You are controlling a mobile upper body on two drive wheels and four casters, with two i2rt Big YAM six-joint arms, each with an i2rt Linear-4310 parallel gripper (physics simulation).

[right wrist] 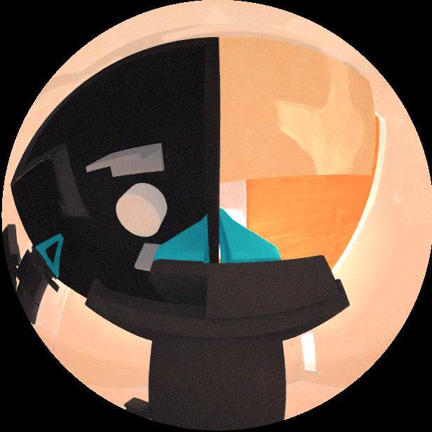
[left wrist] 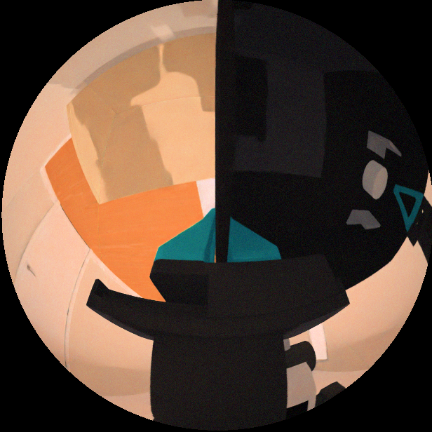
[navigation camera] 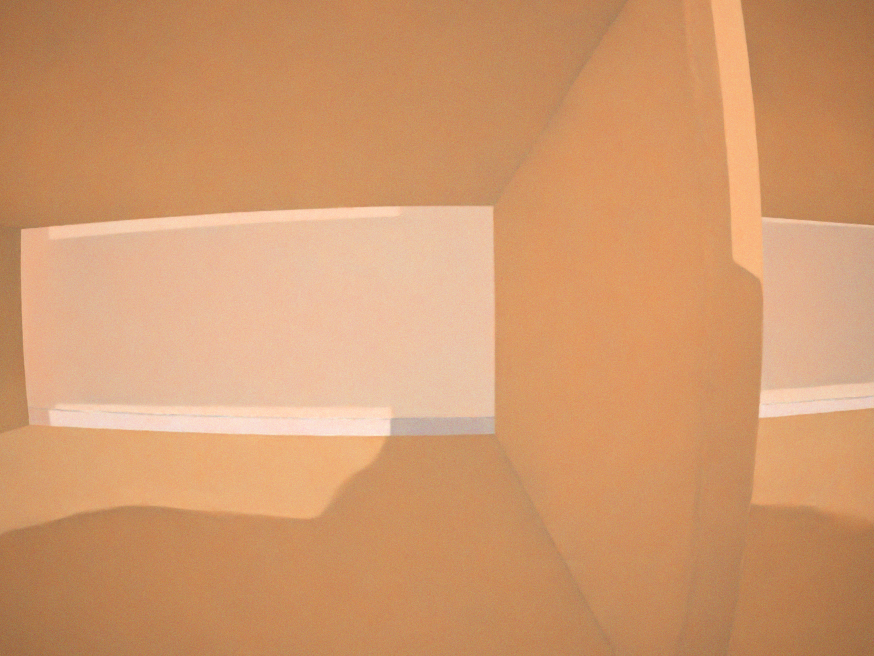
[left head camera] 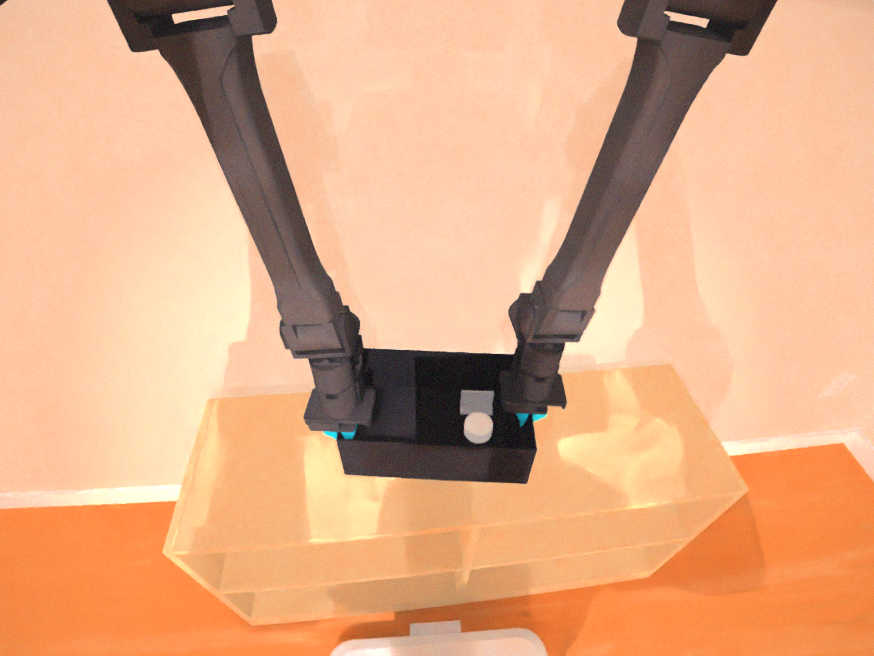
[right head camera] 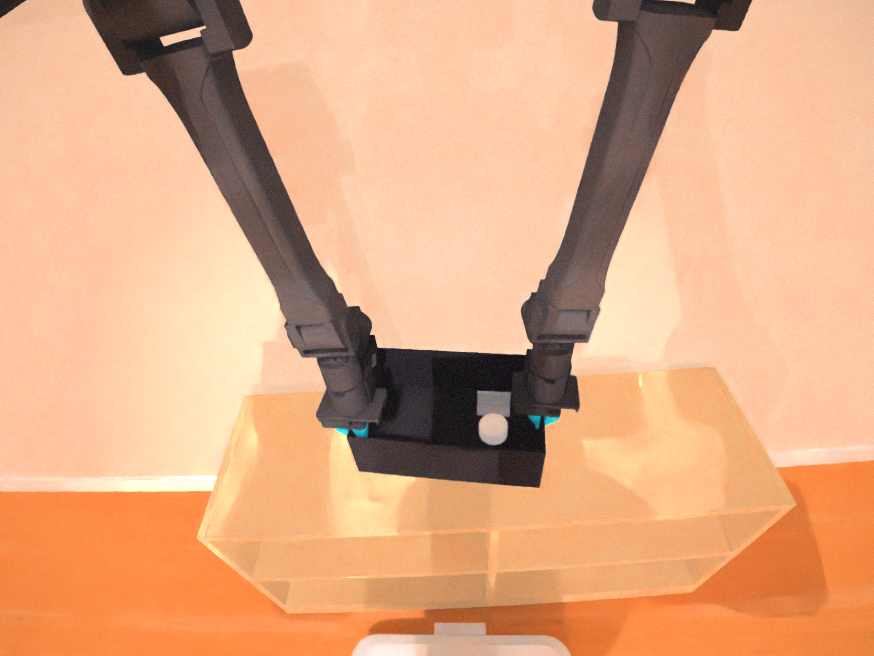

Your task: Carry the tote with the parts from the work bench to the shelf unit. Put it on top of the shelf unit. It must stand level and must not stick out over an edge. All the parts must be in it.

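Places are measured from the left arm's base along level axes (x back, y down, z right), in centimetres.
Pixels of known places: right gripper, fingertip midpoint: [left head camera: 522, 423] [right head camera: 538, 426].
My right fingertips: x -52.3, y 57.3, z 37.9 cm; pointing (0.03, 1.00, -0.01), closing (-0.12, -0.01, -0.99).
Note:
For each thing: its top centre in the pictures, then the offset to it from my right fingertips. "spot": a spot on its surface instead. Level surfaces: height alone.
- black tote, top centre: [right head camera: 450, 392] [left head camera: 439, 392] dx -1.7, dy -7.8, dz -14.8 cm
- grey block, top centre: [right head camera: 493, 397] [left head camera: 477, 396] dx -5.4, dy -1.3, dz -7.3 cm
- white cylinder, top centre: [right head camera: 493, 424] [left head camera: 478, 423] dx -0.5, dy -0.1, dz -7.7 cm
- orange floor, surface height: dy +83.7 cm
- shelf compartment with an upright divider, surface spot: [navigation camera: 621, 353] spot: dx +3.2, dy +63.9, dz -8.4 cm
The black tote [left head camera: 436, 432] is over the middle of the top of the translucent yellow shelf unit [left head camera: 458, 508]; I cannot tell if it touches the top. It holds a grey block [left head camera: 476, 402], a white cylinder [left head camera: 476, 427] and a small grey piece [right wrist: 144, 257]. My left gripper [left head camera: 340, 430] is shut on the tote's thin left wall [left wrist: 219, 120]. My right gripper [left head camera: 530, 418] is shut on the tote's right wall [right wrist: 211, 141]. In each wrist view the wall runs between the teal fingertips [left wrist: 215, 241] [right wrist: 213, 241]. The tote also shows in the right head view [right head camera: 451, 437].
The shelf unit stands on an orange floor [left head camera: 777, 578] against a pale wall [left head camera: 437, 176]. My white base [left head camera: 437, 641] is close to its front. The navigation view shows a shelf compartment with an upright divider [navigation camera: 621, 353].

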